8 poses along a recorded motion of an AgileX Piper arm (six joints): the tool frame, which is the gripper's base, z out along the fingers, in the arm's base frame.
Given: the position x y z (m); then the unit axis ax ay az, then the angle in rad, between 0 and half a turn.
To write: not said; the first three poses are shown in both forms.
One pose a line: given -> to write
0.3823 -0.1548 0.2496 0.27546 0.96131 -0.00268 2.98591 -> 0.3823 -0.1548 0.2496 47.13 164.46 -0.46
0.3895 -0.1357 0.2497 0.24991 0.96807 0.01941 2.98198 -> 0.3895 -0.1357 0.2497 42.70 165.40 3.32
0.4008 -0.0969 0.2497 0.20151 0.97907 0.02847 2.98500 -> 0.4008 -0.0969 0.2497 34.46 167.45 4.87
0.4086 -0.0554 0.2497 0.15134 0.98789 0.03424 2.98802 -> 0.4086 -0.0554 0.2497 25.91 169.13 5.86
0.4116 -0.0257 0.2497 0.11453 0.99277 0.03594 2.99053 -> 0.4116 -0.0257 0.2497 19.62 170.11 6.16
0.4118 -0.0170 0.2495 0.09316 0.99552 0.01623 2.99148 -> 0.4118 -0.0170 0.2495 15.97 170.63 2.78
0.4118 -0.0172 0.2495 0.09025 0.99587 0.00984 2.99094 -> 0.4118 -0.0172 0.2495 15.47 170.66 1.69
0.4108 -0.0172 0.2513 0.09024 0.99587 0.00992 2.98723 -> 0.4108 -0.0172 0.2513 15.45 170.45 1.70
